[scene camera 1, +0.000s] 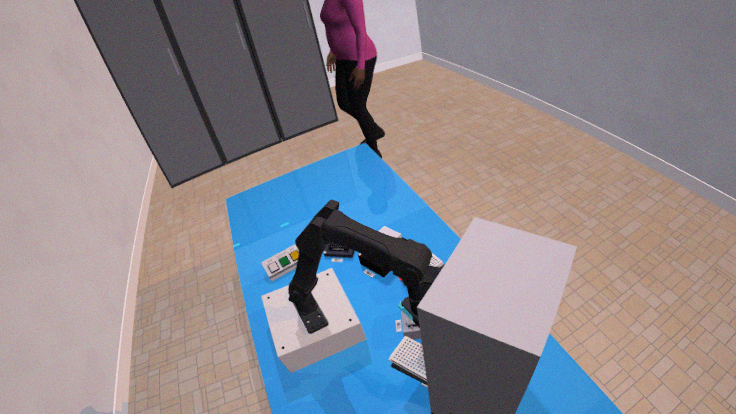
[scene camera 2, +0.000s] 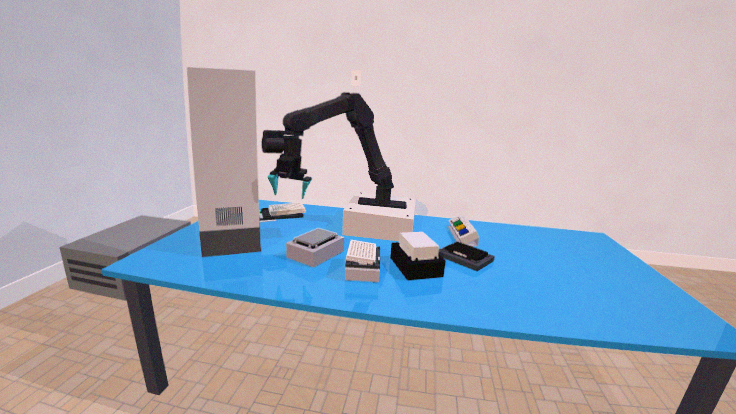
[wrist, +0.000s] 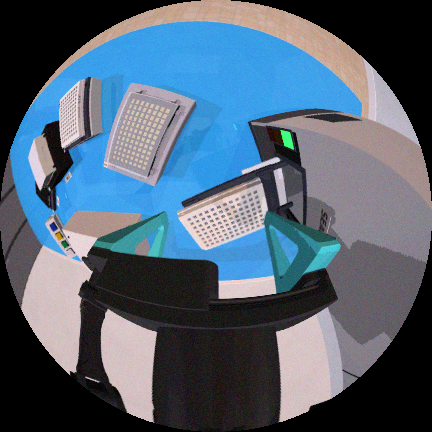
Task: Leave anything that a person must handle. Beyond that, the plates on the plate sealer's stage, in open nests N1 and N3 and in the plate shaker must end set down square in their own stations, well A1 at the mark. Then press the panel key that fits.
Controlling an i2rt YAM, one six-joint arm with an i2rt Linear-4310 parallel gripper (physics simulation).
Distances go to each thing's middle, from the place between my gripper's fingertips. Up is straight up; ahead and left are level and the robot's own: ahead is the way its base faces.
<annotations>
My gripper is now 66 cm to the right of the button box (scene camera 1: 285, 261), 21 cm past it and 14 cm above it.
</annotations>
